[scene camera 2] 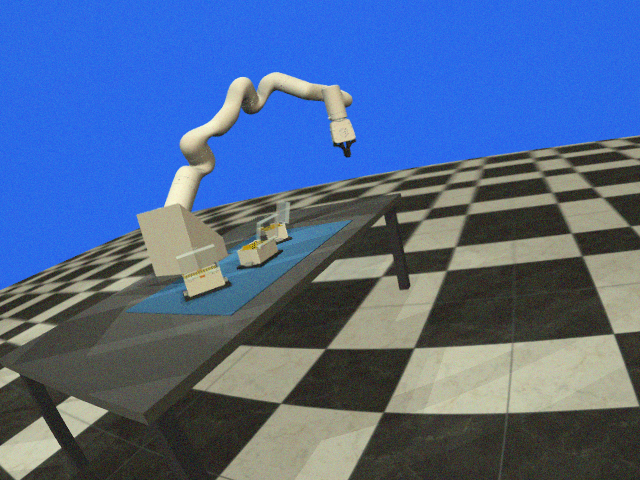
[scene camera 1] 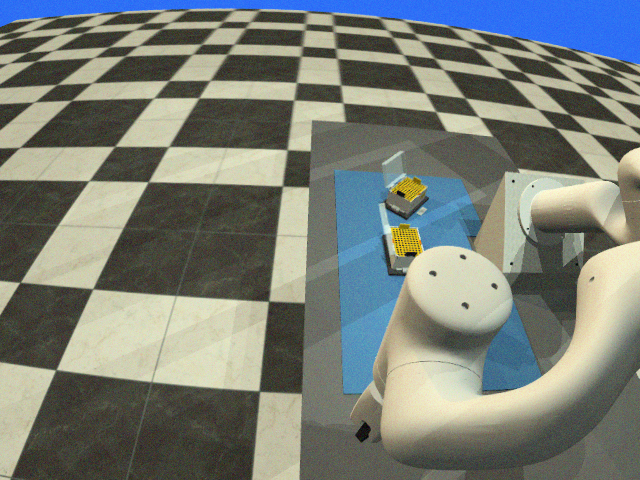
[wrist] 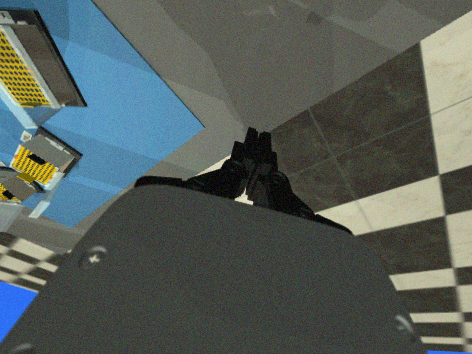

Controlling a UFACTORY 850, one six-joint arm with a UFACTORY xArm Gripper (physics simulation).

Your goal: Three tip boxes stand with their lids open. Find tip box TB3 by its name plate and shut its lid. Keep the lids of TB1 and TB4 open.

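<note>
Three tip boxes with yellow racks stand on the blue mat [scene camera 1: 361,335] [scene camera 2: 155,304] [wrist: 130,95]; no name plate is readable, so I cannot tell which is TB3. One box [scene camera 1: 403,203] [scene camera 2: 205,283] [wrist: 24,190] is nearest scene camera 2, its clear lid [scene camera 1: 393,170] [scene camera 2: 195,252] raised. The middle box [scene camera 1: 405,245] [scene camera 2: 258,254] [wrist: 50,150] has its lid [scene camera 1: 384,217] [wrist: 42,205] raised. The third box [scene camera 2: 281,232] [wrist: 45,65], hidden by the arm in scene camera 1, has its lid [scene camera 2: 283,212] up. My gripper [scene camera 1: 362,431] [scene camera 2: 346,153] [wrist: 253,146] is shut and empty, high above the table end.
The grey table [scene camera 1: 330,449] [scene camera 2: 98,356] [wrist: 200,75] carries the mat and the robot's pedestal [scene camera 1: 496,227] [scene camera 2: 160,237]. The arm [scene camera 1: 444,361] [scene camera 2: 289,85] arches over the table in scene camera 2. A small pale plate [scene camera 1: 422,210] lies beside the box nearest scene camera 2.
</note>
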